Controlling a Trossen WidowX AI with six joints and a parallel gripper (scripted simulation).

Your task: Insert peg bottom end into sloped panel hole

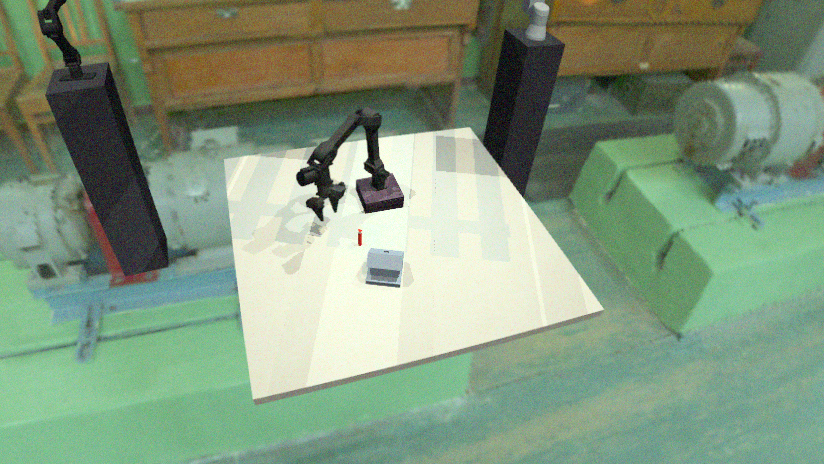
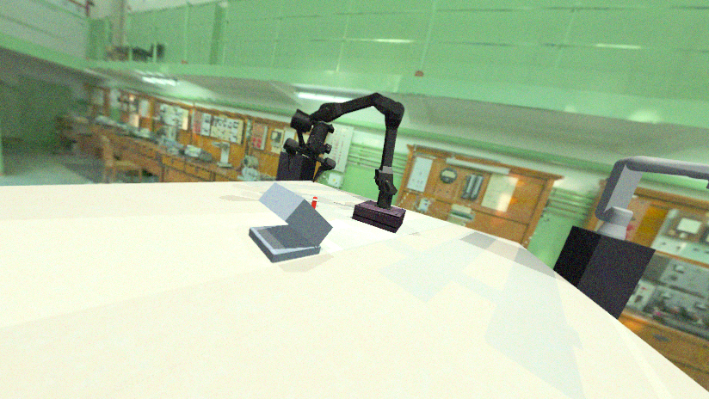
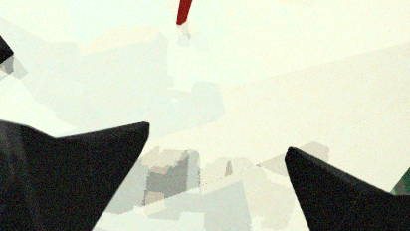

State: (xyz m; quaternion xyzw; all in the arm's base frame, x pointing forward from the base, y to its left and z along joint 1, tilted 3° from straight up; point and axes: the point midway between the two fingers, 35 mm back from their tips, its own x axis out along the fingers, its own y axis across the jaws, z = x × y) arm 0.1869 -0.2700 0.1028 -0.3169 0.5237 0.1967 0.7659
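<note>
My gripper tip is 7 cm short of the red peg, 10 cm to the right of it and 6 cm above it. The rest, counted from my gripper tip: grey sloped panel: 24 cm ahead, 15 cm to the left, 5 cm below.
</note>
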